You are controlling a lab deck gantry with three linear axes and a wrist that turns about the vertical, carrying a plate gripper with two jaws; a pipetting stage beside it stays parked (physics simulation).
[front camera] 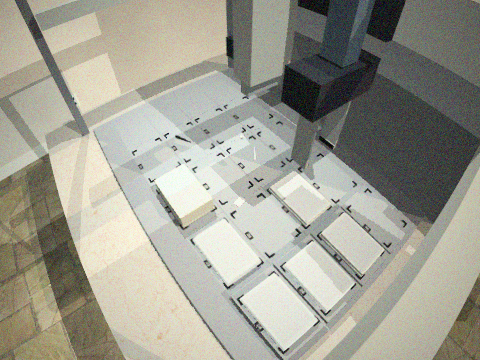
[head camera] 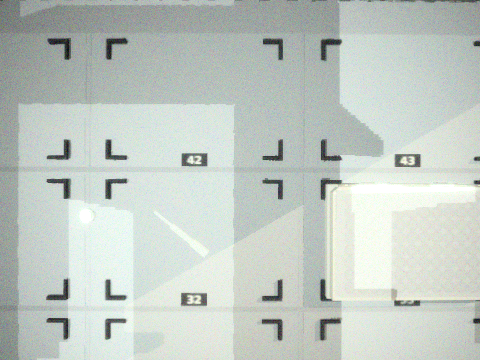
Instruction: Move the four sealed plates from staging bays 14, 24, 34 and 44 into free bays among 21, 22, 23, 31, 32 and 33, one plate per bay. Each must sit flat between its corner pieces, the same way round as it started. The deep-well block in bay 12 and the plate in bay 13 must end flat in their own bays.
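Places are measured from the robot's base along level axes (x left, y back, z up), in millimetres.
Pixels of known places: gripper, between the fingertips: [front camera: 313,152]; robot's base, origin of its link: [front camera: 133,152].
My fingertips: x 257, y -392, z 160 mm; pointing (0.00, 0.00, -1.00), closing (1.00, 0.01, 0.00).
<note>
For each thing: its middle in the pictures, then the offset to it from my fingertips. "spot": a spot on its surface instead.
- sealed plate, middle of its body: [head camera: 412,241] [front camera: 300,197] dx +0, dy +0, dz -152 mm
- deep-well block, middle of its body: [front camera: 183,194] dx -214, dy +164, dz -139 mm
- thin white stick, middle of its body: [head camera: 180,232] [front camera: 254,153] dx +6, dy +174, dz -157 mm
- small white disc, middle of its body: [head camera: 86,215] dx +18, dy +245, dz -158 mm
- dark slim piece, middle of its body: [front camera: 182,139] dx -117, dy +342, dz -157 mm
- white square, a spot on its surface: [front camera: 239,202] spot: dx -118, dy +79, dz -159 mm
A sealed plate [front camera: 301,200] [head camera: 425,245] lies flat in bay 33, inside its corner pieces; its right end is cut off in the head view. Sealed plates stand in staging bays 14 [front camera: 279,311], 24 [front camera: 319,276] and 34 [front camera: 352,244]. Staging bay 44 holds no plate. The deep-well block [front camera: 184,194] sits in bay 12 and a plate [front camera: 227,251] in bay 13, both level in the front view. My gripper [front camera: 318,157] hangs behind the bay 33 plate, jaws down, apart and with no plate between them; it does not show in the head view.
The parked pipetting column [front camera: 267,45] stands at the back. A thin white stick [front camera: 254,152] [head camera: 181,234] lies in bay 32, with a small white disc [head camera: 86,215] to its left. A dark slim piece [front camera: 183,138] and a white square [front camera: 239,202] are also on the deck.
</note>
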